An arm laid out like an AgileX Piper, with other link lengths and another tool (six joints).
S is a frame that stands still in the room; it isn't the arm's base.
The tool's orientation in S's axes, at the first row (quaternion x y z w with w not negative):
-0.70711 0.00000 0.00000 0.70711
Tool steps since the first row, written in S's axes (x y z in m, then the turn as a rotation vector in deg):
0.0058 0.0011 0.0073 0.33 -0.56 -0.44
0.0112 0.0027 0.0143 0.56 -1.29 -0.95
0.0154 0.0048 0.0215 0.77 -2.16 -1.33
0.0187 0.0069 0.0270 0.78 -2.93 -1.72
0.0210 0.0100 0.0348 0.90 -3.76 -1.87
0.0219 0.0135 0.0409 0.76 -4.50 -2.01
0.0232 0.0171 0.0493 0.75 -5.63 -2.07
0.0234 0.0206 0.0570 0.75 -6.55 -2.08
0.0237 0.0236 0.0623 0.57 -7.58 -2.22
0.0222 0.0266 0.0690 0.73 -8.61 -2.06
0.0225 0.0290 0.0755 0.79 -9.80 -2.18
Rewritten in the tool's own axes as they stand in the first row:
0.0058 -0.0073 0.0011 0.33 0.44 -0.56
0.0112 -0.0143 0.0027 0.56 0.95 -1.29
0.0154 -0.0215 0.0048 0.77 1.33 -2.16
0.0187 -0.0270 0.0069 0.78 1.72 -2.93
0.0210 -0.0348 0.0100 0.90 1.87 -3.76
0.0219 -0.0409 0.0135 0.76 2.01 -4.50
0.0232 -0.0493 0.0171 0.75 2.07 -5.63
0.0234 -0.0570 0.0206 0.75 2.08 -6.55
0.0237 -0.0623 0.0236 0.57 2.22 -7.58
0.0222 -0.0690 0.0266 0.73 2.06 -8.61
0.0225 -0.0755 0.0290 0.79 2.18 -9.80

